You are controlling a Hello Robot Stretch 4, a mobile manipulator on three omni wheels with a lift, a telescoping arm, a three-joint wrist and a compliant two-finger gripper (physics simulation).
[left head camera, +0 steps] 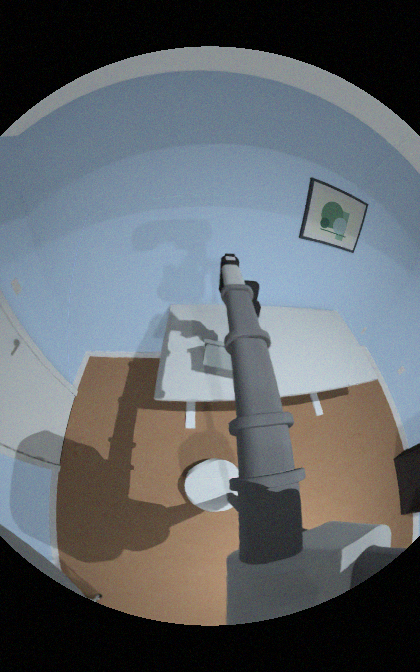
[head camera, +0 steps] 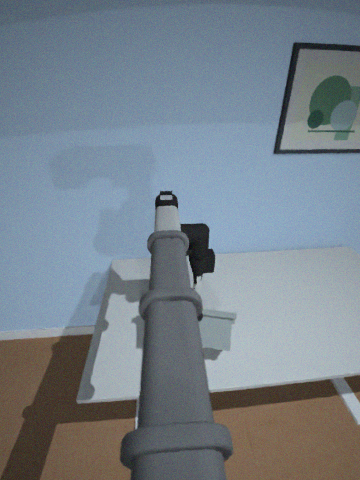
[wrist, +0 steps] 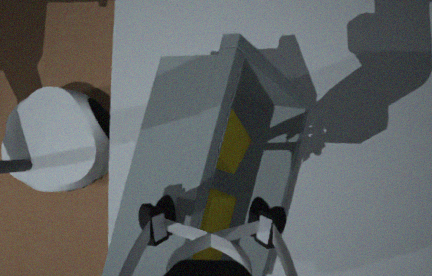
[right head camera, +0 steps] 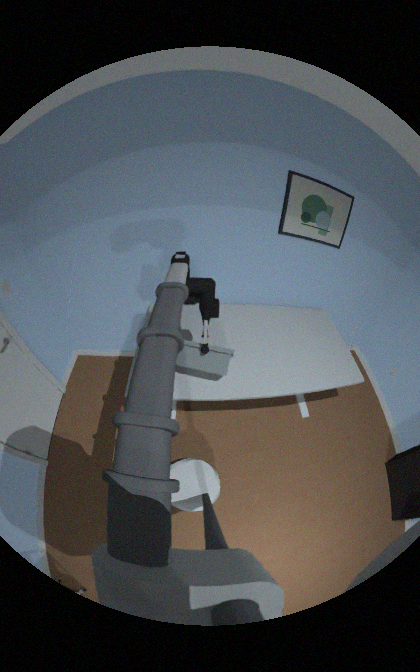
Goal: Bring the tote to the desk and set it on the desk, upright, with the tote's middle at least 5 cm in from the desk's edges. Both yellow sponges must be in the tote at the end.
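Frame: origin at the robot's base, x right, y ahead, z up, level; metres.
Seen in the pictures: gripper, fingertip midpoint: (wrist: 212, 212).
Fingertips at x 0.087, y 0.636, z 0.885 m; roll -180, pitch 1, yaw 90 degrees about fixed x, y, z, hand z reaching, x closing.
Pixels of each thing's top centre, then the offset from my fingertips to it. Level surfaces: height alone.
- grey tote, top centre: (wrist: 210, 204) (head camera: 192, 304) dx -0.013, dy -0.001, dz +0.029 m
- desk, surface height: dz -0.192 m
- second yellow sponge, top centre: (wrist: 204, 232) dx +0.054, dy -0.013, dz -0.111 m
The grey tote (head camera: 216, 334) (left head camera: 216, 356) (right head camera: 200, 365) (wrist: 160, 125) is on the desk (head camera: 295, 310) (left head camera: 315, 350) (right head camera: 280, 350) (wrist: 360, 210), near its left part. It is tilted: its near outer wall faces the head cameras, and its opening leans toward the back wall. In the wrist view, one yellow sponge (wrist: 233, 142) and a second yellow sponge (wrist: 219, 207) show inside the tote; the gripper partly covers the second. My gripper (right head camera: 204, 348) (wrist: 212, 212) is open at the tote's near rim, its fingers apart on either side of it. The arm hides part of the tote.
A round white stool (left head camera: 210, 485) (right head camera: 202, 482) (wrist: 55, 140) stands on the floor in front of the desk. A dark box-shaped object (left head camera: 411, 482) (right head camera: 406, 487) stands at the right. A framed picture (head camera: 327, 102) (left head camera: 334, 215) (right head camera: 316, 210) hangs on the wall behind the desk.
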